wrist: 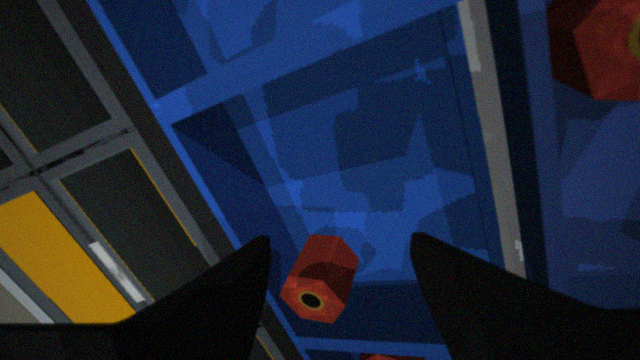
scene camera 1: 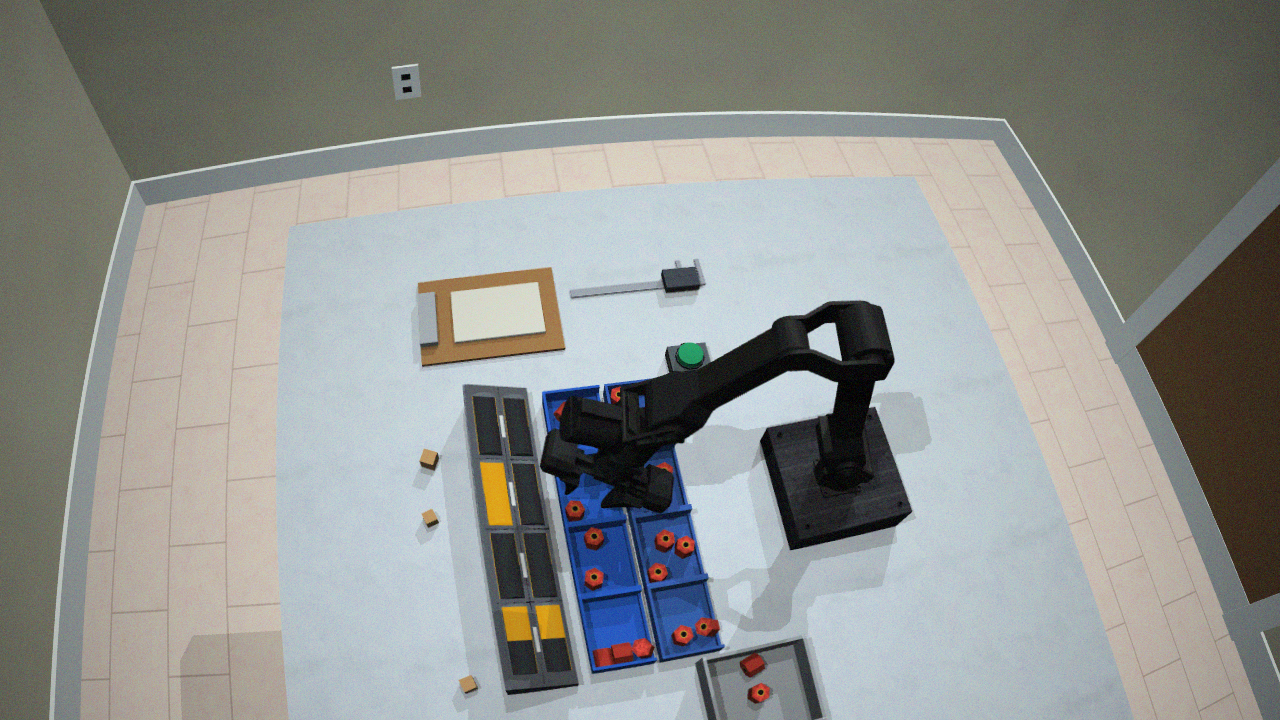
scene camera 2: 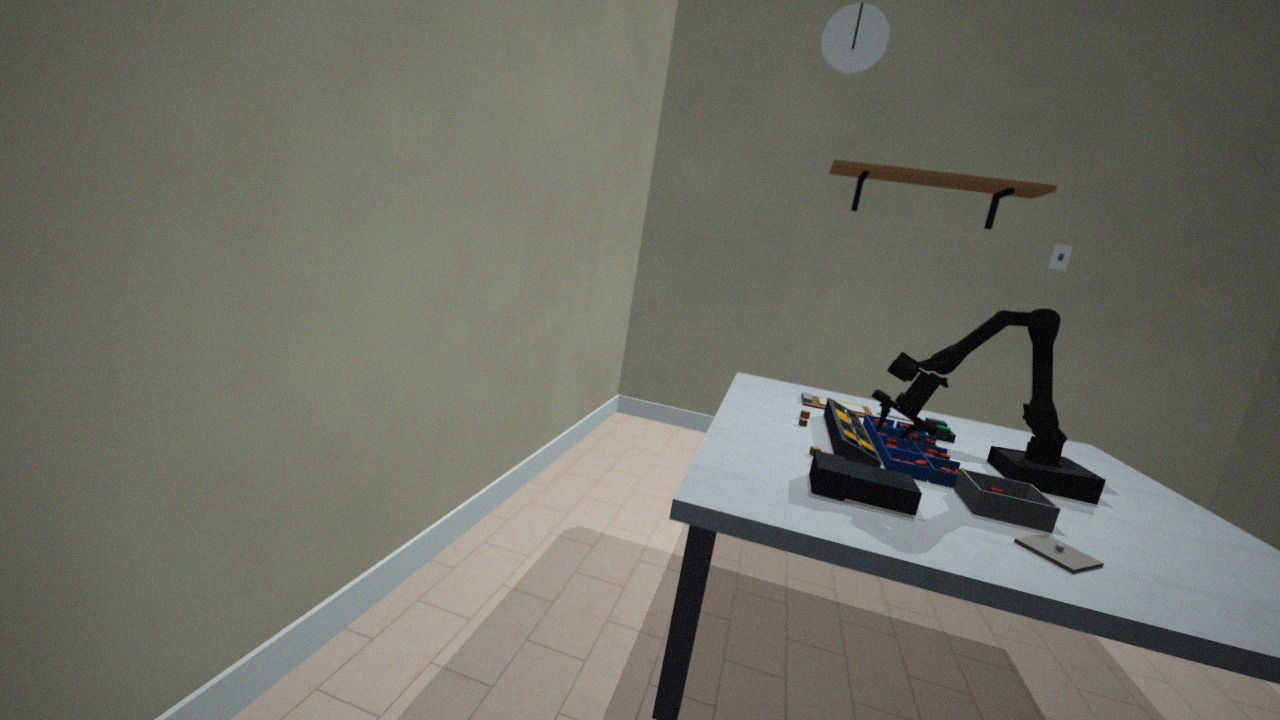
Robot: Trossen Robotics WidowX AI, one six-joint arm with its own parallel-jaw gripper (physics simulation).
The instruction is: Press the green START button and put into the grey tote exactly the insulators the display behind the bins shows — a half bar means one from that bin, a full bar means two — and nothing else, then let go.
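Note:
My gripper (scene camera 1: 590, 494) (scene camera 2: 893, 433) (wrist: 340, 245) is open and empty, over the second bin from the top in the display-side column. A red hexagonal insulator (scene camera 1: 574, 509) (wrist: 320, 280) stands upright there, between the fingertip lines, nearer the left finger in the wrist view. The display (scene camera 1: 541, 685) (wrist: 120, 125) shows a full bar (scene camera 1: 495, 494) in its second row, left column, and half bars (scene camera 1: 516, 623) (scene camera 1: 549, 621) in both bottom-row cells. The grey tote (scene camera 1: 810, 685) (scene camera 2: 1011, 510) holds two red insulators (scene camera 1: 752, 664) (scene camera 1: 759, 692). The green START button (scene camera 1: 690, 354) is beyond the bins.
The other blue bins (scene camera 1: 615, 617) hold more red insulators. A clipboard (scene camera 1: 497, 311) and caliper (scene camera 1: 680, 279) lie behind the button. Small wooden cubes (scene camera 1: 429, 458) (scene camera 1: 430, 517) (scene camera 1: 468, 684) lie beyond the display. A black box (scene camera 2: 863, 483) and a flat plate (scene camera 2: 1058, 553) are near the tote.

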